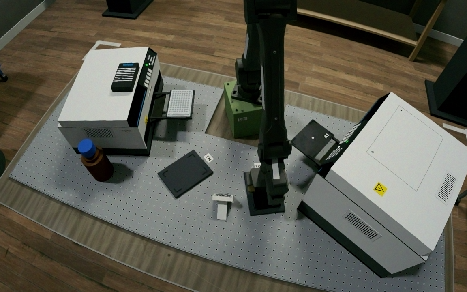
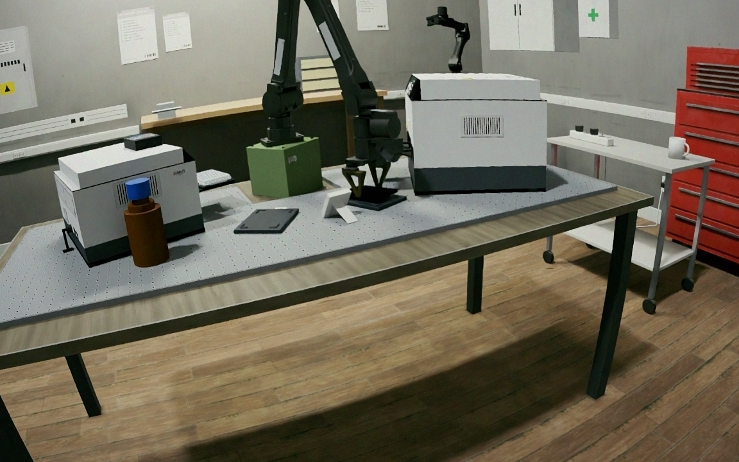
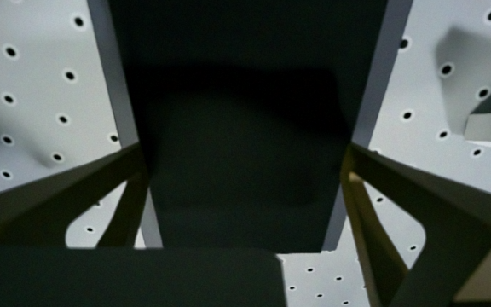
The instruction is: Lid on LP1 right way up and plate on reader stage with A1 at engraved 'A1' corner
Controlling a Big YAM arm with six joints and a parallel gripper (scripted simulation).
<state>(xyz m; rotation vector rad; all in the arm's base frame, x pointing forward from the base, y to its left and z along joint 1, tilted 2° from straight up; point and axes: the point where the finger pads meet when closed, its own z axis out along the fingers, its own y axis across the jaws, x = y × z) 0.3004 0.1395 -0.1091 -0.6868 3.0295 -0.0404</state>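
My gripper is now 1 cm above the dark lid. The rest, counted from my hand: well plate (22 cm behind, 39 cm to the right, 6 cm above); LP1 pad (2 cm below); N1 nest (2 cm ahead, 29 cm to the right, 2 cm below).
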